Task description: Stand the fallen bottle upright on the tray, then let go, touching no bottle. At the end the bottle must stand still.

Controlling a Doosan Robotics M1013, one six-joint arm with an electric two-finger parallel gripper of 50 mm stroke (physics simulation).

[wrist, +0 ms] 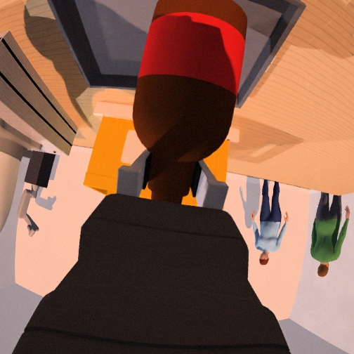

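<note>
A brown bottle [185, 112] with a red band fills the upper middle of the wrist view. Its neck is toward the gripper and its body points away, toward the top of the view, where its base is cut off. My gripper [171, 165] is shut on the bottle's neck, one finger on each side. The grey tray [90, 75] with raised dark walls lies behind the bottle at the top of the view. The bottle hides part of the tray, and whether the bottle's base touches the tray floor cannot be told.
An orange object [102, 160] with pale parts is behind the fingers, past the tray. A slatted grey-brown structure [37, 92] stands at the left. The wooden table [300, 110] extends to the right. Two people [270, 235] [326, 240] stand beyond the table edge.
</note>
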